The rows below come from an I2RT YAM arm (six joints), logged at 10 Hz.
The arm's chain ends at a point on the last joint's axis. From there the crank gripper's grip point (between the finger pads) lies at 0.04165 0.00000 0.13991 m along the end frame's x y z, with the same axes.
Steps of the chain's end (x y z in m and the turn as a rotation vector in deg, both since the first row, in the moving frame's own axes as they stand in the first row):
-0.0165, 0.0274, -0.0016, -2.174, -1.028, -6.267
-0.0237, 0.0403, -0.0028, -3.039, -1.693, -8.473
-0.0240, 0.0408, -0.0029, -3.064, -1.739, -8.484
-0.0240, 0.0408, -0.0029, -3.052, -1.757, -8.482
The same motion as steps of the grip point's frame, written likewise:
-0.0190, 0.0283, -0.0009, -2.174, -1.028, -6.267
-0.0277, 0.0419, -0.0017, -3.039, -1.693, -8.473
-0.0282, 0.0425, -0.0017, -3.064, -1.739, -8.484
-0.0282, 0.0424, -0.0017, -3.052, -1.757, -8.482

